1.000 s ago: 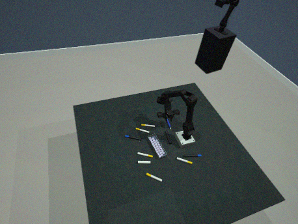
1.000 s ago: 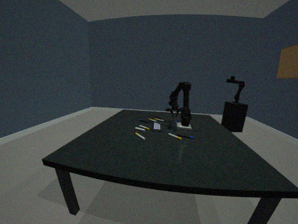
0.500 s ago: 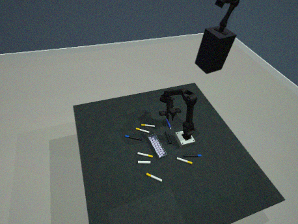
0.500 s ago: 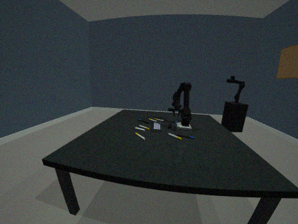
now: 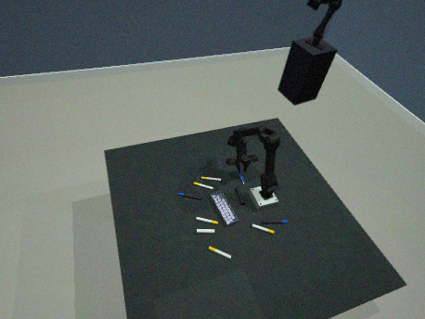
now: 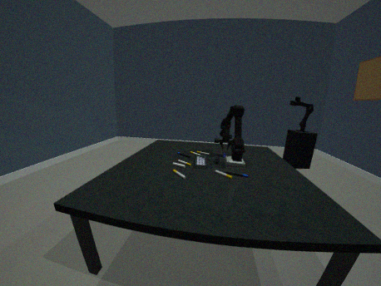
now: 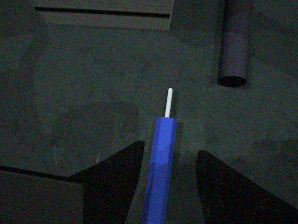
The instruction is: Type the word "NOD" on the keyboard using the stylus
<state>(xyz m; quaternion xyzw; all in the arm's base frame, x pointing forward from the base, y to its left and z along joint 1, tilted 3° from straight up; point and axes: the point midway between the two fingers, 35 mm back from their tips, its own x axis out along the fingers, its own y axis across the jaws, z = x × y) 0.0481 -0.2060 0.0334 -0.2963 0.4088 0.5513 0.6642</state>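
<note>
The blue stylus lies 10 mm to the left of my gripper tip and 50 mm below it. Also, from my gripper tip: thin white tip: 10 mm ahead, 50 mm to the left, 50 mm below.
</note>
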